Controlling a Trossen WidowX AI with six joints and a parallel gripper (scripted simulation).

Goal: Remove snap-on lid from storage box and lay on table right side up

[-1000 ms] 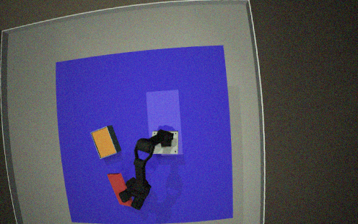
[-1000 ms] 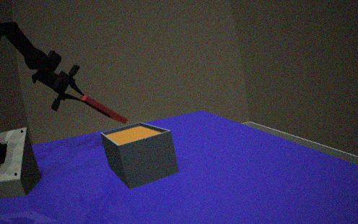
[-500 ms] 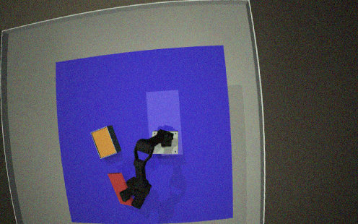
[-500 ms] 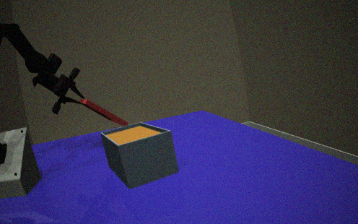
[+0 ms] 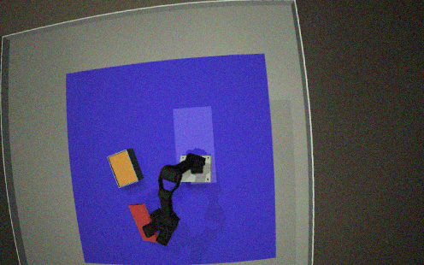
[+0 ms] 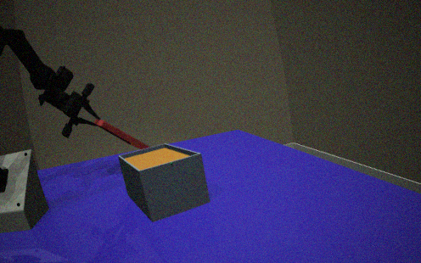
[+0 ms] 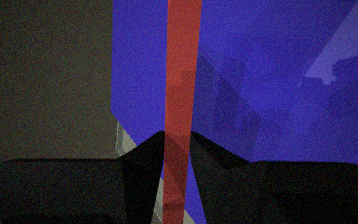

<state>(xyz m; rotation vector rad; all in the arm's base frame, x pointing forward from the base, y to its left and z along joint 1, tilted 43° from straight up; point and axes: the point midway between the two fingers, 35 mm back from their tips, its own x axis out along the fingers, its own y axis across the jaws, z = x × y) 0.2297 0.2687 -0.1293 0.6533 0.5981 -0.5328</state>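
The lid is 60 mm ahead of my gripper tip, 50 mm below it and 20 mm to the left of it. The rest, counted from my gripper tip: storage box: 290 mm to the right, 180 mm ahead, 130 mm below.
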